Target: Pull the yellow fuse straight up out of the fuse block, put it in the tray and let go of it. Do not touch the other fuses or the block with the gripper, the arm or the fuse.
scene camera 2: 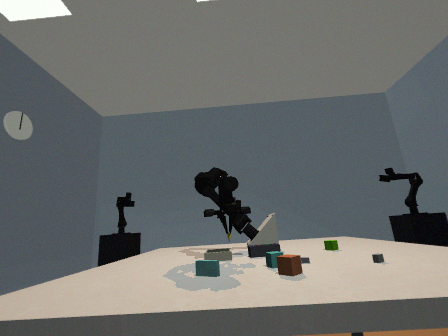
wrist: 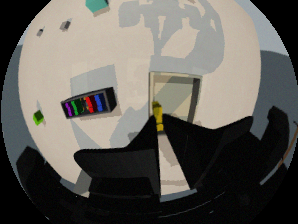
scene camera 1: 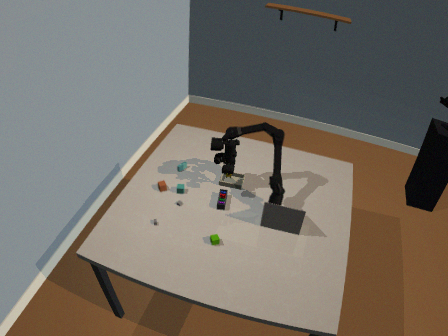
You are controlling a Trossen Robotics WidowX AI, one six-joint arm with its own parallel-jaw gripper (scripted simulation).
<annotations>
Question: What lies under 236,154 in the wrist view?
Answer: My gripper.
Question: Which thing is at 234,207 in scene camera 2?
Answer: My gripper.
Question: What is my gripper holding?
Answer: A yellow fuse.
</annotations>
